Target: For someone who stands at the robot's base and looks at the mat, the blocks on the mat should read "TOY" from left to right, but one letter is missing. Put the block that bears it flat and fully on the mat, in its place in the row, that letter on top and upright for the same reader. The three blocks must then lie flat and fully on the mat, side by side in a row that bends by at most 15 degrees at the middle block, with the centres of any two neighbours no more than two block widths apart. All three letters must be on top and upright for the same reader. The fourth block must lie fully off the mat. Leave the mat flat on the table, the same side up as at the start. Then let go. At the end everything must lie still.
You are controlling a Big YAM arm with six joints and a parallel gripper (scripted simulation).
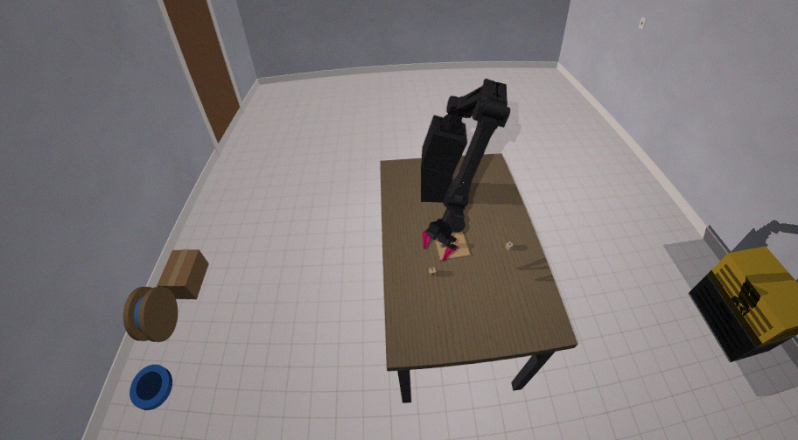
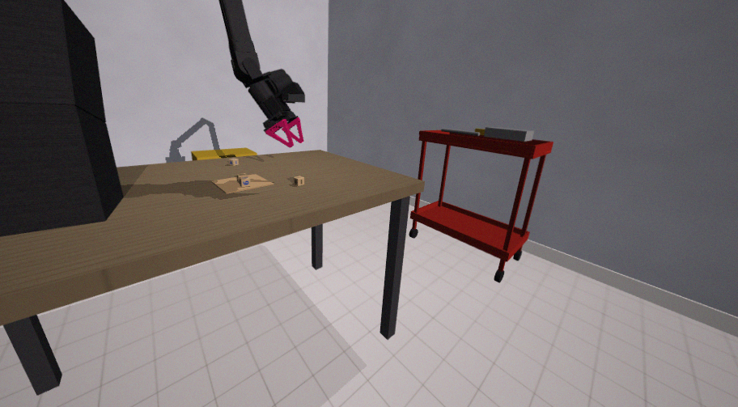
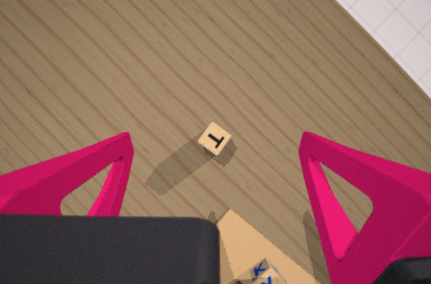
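Now: hand 1 cm short of the light wooden block and 13 cm above it. From my hand the other things lie so: tan mat: 14 cm behind, 10 cm to the left, 14 cm below.
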